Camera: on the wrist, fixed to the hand. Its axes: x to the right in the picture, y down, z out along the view.
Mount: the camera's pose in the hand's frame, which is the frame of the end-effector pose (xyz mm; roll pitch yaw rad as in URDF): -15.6 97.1 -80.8 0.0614 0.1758 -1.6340
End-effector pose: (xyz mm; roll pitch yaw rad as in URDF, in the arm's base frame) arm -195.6 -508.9 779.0 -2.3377 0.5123 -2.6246
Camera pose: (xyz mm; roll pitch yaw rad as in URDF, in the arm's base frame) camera -239.9 -389.7 774.6 -2.3281 -0.8526 -1.6184
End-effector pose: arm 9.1 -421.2 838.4 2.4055 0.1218 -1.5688
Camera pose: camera -8.6 -420.9 964.4 -2.8880 0.5452 0.1501
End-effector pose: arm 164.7 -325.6 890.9 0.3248 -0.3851 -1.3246
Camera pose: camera 279.6 -299.5 842.8 0.4762 0.4866 -2.7565
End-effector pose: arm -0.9 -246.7 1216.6 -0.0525 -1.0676 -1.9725
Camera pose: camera 58.0 -345.2 1161.6 1.1407 0.1141 2.8183
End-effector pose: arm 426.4 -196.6 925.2 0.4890 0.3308 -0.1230
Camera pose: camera 418.6 -71.0 905.9 -0.3786 0.5973 -2.0122
